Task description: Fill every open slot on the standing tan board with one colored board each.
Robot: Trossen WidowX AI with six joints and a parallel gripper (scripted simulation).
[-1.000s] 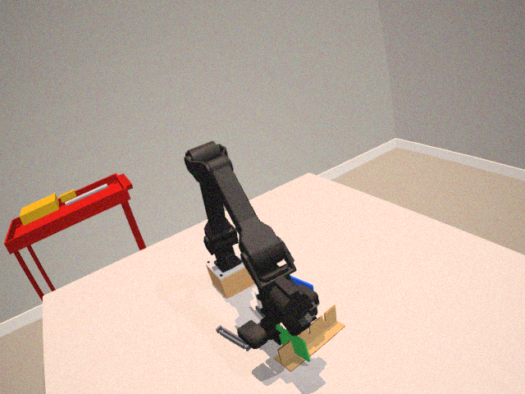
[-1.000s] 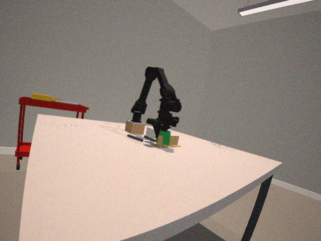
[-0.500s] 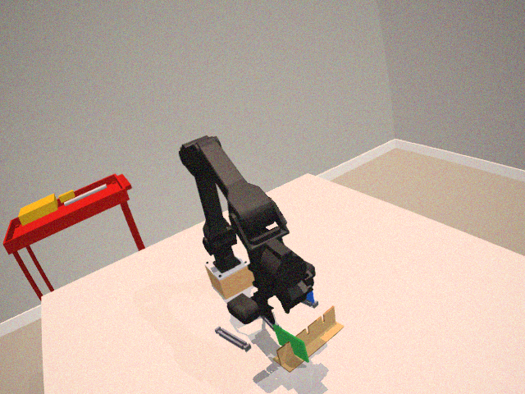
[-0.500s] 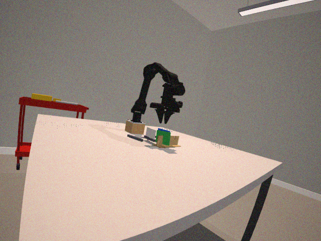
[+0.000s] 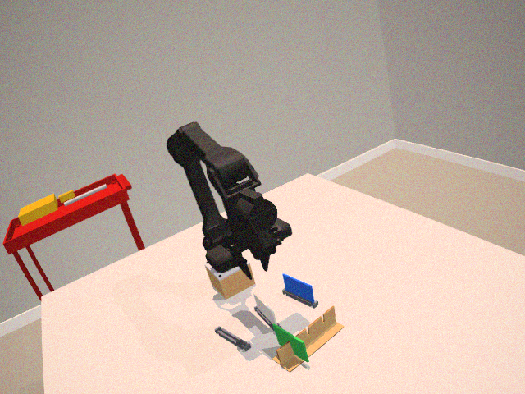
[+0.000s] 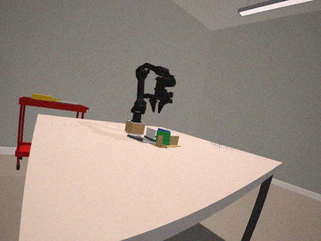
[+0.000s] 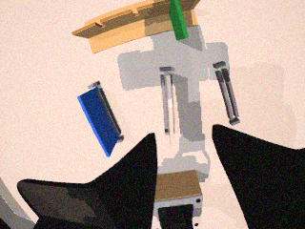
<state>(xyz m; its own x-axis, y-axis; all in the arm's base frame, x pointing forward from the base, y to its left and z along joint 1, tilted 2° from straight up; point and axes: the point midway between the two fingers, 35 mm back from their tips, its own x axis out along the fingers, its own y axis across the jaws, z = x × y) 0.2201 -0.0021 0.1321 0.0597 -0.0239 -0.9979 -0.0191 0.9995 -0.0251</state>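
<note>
Right now my gripper tip is 2 cm past the white board and 14 cm above it. Round my gripper tip: green board: 12 cm ahead, 2 cm to the right, 13 cm below; tan board: 12 cm ahead, 3 cm to the left, 15 cm below; blue board: 3 cm behind, 11 cm to the left, 14 cm below.
</note>
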